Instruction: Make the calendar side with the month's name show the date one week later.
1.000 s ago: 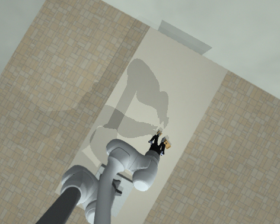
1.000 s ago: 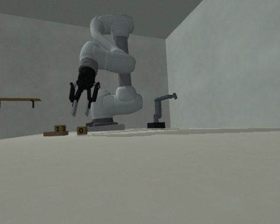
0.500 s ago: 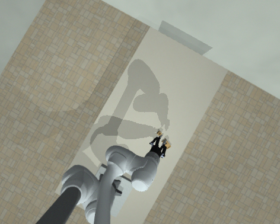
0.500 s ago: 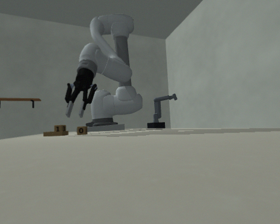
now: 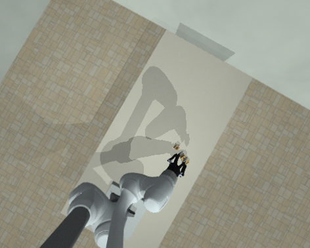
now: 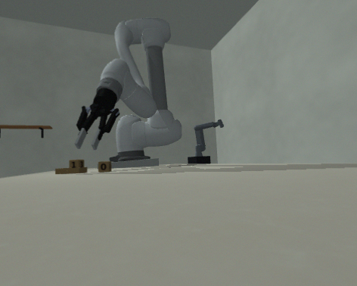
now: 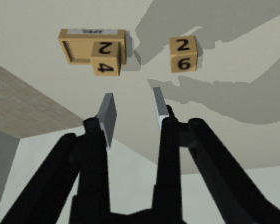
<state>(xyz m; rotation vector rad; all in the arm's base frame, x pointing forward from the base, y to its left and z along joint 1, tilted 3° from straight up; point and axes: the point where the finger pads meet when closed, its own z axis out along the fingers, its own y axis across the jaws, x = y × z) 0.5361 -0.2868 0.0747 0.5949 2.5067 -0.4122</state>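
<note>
The wooden cube is 40 mm ahead of my hand, 40 mm to the left of it and 90 mm below it. Also, from my hand: tray (30 mm behind, 50 mm to the right, 100 mm below).
</note>
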